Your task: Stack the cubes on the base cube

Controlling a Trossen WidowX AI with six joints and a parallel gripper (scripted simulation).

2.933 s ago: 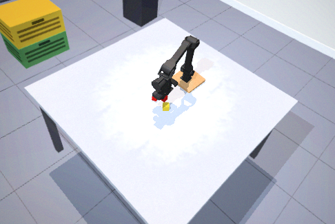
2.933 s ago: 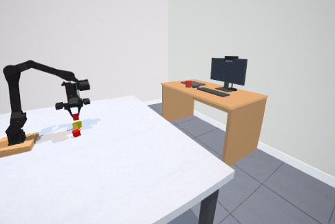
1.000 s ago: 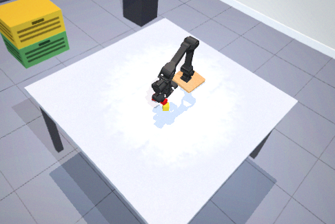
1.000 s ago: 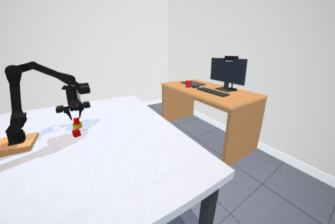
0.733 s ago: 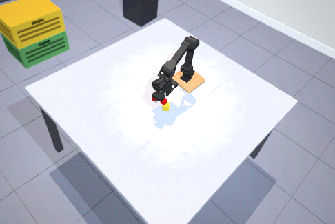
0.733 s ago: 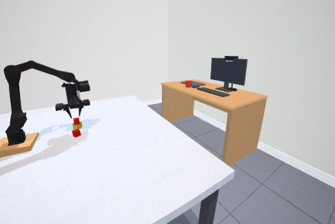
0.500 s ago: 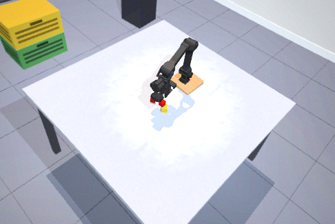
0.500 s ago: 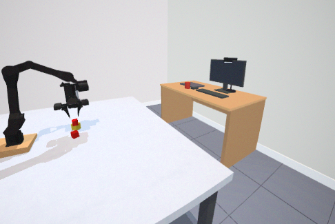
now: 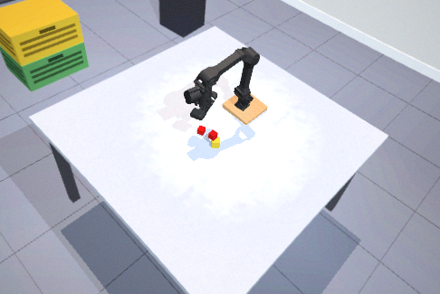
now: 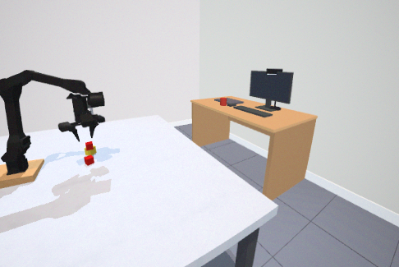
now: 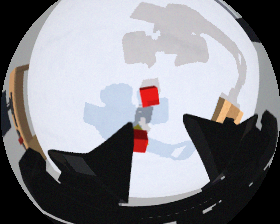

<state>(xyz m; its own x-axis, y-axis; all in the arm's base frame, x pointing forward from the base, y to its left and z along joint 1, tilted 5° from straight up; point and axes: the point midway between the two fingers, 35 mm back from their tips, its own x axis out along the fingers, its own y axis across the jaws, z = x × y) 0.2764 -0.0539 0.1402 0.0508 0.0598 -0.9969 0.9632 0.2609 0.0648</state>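
Now: gripper tip 1 cm short of the yellow cube, 10 cm to the right of it and 10 cm above it.
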